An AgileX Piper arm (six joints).
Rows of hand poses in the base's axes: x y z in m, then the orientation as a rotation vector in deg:
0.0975, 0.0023, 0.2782, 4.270, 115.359, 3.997
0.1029, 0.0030, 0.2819, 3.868, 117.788, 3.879
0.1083, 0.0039, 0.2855, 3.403, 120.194, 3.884
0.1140, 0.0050, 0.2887, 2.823, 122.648, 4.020
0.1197, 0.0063, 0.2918, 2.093, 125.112, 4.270
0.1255, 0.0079, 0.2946, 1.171, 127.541, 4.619
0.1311, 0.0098, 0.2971, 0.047, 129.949, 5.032
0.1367, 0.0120, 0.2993, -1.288, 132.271, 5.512
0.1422, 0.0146, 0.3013, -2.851, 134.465, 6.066
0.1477, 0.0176, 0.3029, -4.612, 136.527, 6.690
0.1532, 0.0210, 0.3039, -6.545, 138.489, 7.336
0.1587, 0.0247, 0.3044, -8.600, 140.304, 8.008
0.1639, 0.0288, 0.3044, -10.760, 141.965, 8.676
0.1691, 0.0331, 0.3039, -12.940, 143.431, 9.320
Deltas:
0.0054, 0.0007, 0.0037, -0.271, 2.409, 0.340
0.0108, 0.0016, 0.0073, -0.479, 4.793, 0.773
0.0165, 0.0027, 0.0105, -0.642, 7.221, 1.340
0.0222, 0.0040, 0.0136, -0.787, 9.655, 2.053
0.0280, 0.0056, 0.0164, -0.943, 12.052, 2.927
0.0336, 0.0075, 0.0189, -1.139, 14.428, 3.953
0.0392, 0.0097, 0.0211, -1.374, 16.722, 5.132
0.0447, 0.0123, 0.0231, -1.651, 18.896, 6.474
0.0502, 0.0153, 0.0247, -1.960, 20.951, 7.955
0.0557, 0.0187, 0.0257, -2.320, 22.925, 9.538
0.0612, 0.0224, 0.0262, -2.708, 24.773, 11.190
0.0664, 0.0265, 0.0262, -3.136, 26.492, 12.887
0.0716, 0.0308, 0.0257, -3.585, 28.039, 14.568

